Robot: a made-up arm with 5 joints.
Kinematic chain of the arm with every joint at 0, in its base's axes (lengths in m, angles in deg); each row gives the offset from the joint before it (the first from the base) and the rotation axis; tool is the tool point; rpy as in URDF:
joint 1: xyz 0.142 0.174 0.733 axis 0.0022 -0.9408 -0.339
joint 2: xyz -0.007 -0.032 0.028 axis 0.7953 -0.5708 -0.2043
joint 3: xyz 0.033 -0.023 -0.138 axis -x
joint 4: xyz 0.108 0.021 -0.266 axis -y
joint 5: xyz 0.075 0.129 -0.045 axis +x
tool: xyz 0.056 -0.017 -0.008 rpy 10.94 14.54 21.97
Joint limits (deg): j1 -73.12..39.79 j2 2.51..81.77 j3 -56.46..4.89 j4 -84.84..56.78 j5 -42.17..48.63
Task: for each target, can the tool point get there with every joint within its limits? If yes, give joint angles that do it. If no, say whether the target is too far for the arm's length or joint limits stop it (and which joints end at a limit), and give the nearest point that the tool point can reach.
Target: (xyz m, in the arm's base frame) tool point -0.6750 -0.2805 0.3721
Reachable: no: too far | nearest point -0.3128 0.1481 0.4617 | short by 0.568 m
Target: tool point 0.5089 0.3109 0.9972
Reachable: yes | joints 3.04 73.56 -28.33 24.65 27.52
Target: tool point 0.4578 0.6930 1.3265
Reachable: no: too far | nearest point 0.3785 0.4399 1.1329 | short by 0.328 m
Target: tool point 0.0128 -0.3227 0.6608
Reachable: no: joint limits stop it (at a limit: joint 1, joint 2, joint 3, joint 4) | nearest point -0.3101 0.1473 0.4575 | short by 0.605 m
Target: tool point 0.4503 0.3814 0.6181
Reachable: yes | joints 2.47 11.13 -40.68 37.59 -1.69
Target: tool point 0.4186 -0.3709 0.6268
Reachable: no: joint limits stop it (at a limit: joint 1, joint 2, joint 3) | nearest point 0.5565 0.1581 0.6466 | short by 0.547 m
